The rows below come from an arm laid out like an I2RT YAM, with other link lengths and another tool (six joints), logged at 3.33 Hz.
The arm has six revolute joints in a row. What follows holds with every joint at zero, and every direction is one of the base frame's. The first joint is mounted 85 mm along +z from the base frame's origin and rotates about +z. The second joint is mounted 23.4 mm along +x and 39.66 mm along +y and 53.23 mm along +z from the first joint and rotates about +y. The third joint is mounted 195.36 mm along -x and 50.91 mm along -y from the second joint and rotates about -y. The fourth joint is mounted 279.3 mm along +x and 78.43 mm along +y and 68.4 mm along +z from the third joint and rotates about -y. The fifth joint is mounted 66.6 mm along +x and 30.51 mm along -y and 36.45 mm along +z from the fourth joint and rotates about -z. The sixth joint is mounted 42.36 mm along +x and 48.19 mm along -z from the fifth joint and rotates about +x. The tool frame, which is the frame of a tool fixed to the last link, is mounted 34 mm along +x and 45 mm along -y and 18 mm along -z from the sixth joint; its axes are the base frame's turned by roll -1.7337, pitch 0.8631 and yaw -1.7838 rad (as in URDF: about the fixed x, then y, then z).
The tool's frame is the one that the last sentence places.
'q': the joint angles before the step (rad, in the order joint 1, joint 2, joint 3, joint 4, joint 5, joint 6). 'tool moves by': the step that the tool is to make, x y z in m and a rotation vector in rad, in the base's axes. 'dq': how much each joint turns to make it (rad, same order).
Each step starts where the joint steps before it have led.
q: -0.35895 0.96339 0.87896 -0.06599 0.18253 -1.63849
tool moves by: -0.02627 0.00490 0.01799 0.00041 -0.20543 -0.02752
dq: 0.00154 -0.12250 -0.09035 0.14560 0.02452 0.07536
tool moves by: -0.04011 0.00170 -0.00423 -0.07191 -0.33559 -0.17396
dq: 0.00151 -0.11223 -0.21331 0.43708 0.18091 0.01537
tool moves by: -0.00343 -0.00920 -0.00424 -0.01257 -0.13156 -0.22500
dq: 0.00000 0.15782 0.02290 0.29920 0.21768 -0.07512
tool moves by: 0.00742 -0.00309 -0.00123 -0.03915 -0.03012 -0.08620
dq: -0.00150 0.12732 0.04451 0.17473 0.05698 -0.08433
